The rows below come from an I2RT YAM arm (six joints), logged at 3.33 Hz.
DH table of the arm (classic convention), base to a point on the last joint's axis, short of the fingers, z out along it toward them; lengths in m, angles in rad. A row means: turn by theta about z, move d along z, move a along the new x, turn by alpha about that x. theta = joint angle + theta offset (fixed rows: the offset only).
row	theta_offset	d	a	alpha
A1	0	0.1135	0.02	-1.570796
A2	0	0	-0.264	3.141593
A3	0.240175	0	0.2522	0
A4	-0.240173	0	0.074	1.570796
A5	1.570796	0	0	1.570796
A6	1.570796	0.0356	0	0
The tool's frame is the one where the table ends.
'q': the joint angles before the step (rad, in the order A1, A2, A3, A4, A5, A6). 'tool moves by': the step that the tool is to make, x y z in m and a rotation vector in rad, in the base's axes. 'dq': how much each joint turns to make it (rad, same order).
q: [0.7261 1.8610 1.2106 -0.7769 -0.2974 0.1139]
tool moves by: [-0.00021 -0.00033 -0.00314 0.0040 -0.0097 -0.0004]
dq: [0.0000 0.0000 -0.0141 0.0240 0.0035 -0.0001]
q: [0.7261 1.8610 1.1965 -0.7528 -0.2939 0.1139]
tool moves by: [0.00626 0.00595 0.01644 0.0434 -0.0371 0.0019]
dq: [0.0001 -0.0130 0.0484 -0.0050 -0.0080 -0.0004]
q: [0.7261 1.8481 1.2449 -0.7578 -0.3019 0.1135]
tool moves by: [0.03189 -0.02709 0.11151 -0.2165 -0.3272 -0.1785]
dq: [-0.0778 -0.0836 0.3384 -0.3052 0.3879 -0.0012]
